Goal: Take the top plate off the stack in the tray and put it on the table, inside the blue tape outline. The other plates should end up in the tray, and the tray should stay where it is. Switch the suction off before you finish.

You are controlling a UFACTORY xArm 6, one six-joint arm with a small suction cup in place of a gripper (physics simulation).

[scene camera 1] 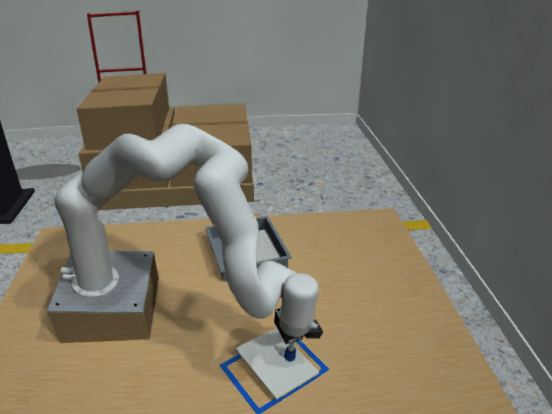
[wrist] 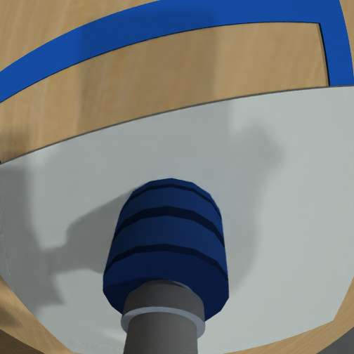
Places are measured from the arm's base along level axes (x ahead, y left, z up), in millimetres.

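Pixels of known places: hand, tool point: (scene camera 1: 289, 359); arm's base, link origin: (scene camera 1: 95, 282).
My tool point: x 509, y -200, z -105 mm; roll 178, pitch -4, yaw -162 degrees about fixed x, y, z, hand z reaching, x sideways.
Ahead of a thing's pixels: the offset from my tool point to its middle. "pt": to the spot under its first point. Level surfaces: height alone.
My suction cup (scene camera 1: 290, 356) (wrist: 170, 210) is pressed on the upper face of a pale grey square plate {dx -32, dy -10, dz +9 mm} (scene camera 1: 270, 367) (wrist: 300, 200) and holds it. The plate looks level and low over the table; whether it touches cannot be told. In the scene view it overlaps the blue tape outline {pt dx -124, dy -72, dz -12 mm} (scene camera 1: 240, 389) (wrist: 150, 24), with its far left part showing beyond the outline's back side. In the wrist view a strip of wood lies between plate and tape. The grey tray {pt dx +12, dy +460, dz +37 mm} (scene camera 1: 278, 238) stands farther back, partly behind the arm, with a pale plate {dx -70, dy +451, dz +6 mm} (scene camera 1: 266, 246) inside; how many lie there is hidden.
The arm's base block (scene camera 1: 100, 325) stands on the left of the wooden table {dz -13 mm} (scene camera 1: 375, 300). Cardboard boxes (scene camera 1: 122, 120) on a pallet and a red hand-truck frame (scene camera 1: 117, 70) are behind the table. A dark grey wall (scene camera 1: 465, 125) rises on the right.
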